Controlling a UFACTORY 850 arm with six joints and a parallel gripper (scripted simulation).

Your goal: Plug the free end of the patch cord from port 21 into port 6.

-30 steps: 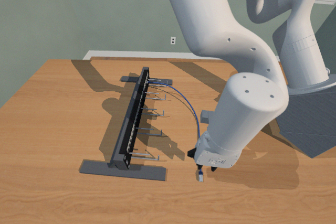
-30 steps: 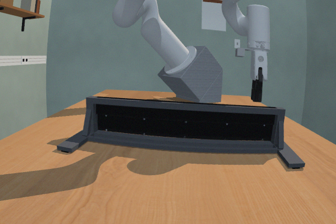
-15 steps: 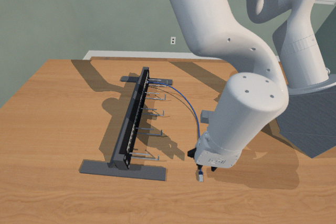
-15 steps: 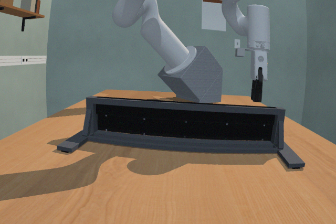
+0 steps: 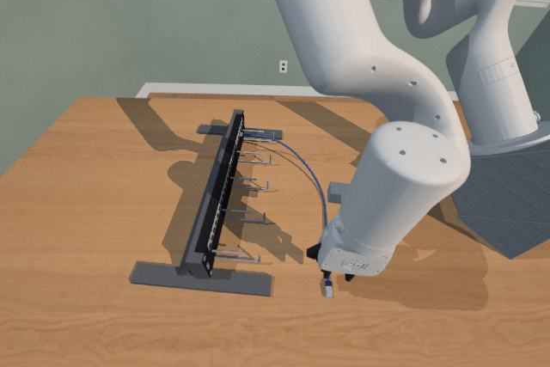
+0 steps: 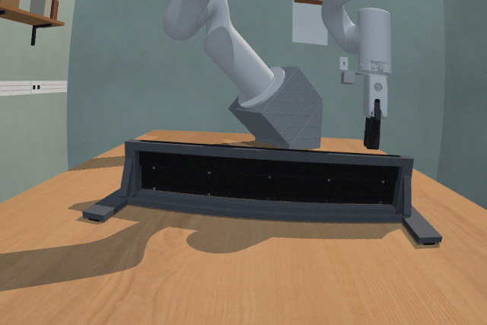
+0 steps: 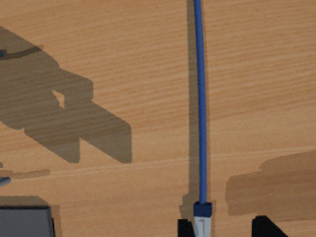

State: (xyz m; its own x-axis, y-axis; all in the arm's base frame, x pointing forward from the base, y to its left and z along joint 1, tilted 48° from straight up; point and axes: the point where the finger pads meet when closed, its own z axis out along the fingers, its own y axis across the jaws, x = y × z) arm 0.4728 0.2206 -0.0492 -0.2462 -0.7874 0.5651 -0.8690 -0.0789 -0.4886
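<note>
Right now the clear plug is 90 mm below my hand, 20 mm to the left of it and 10 mm ahead of it.
</note>
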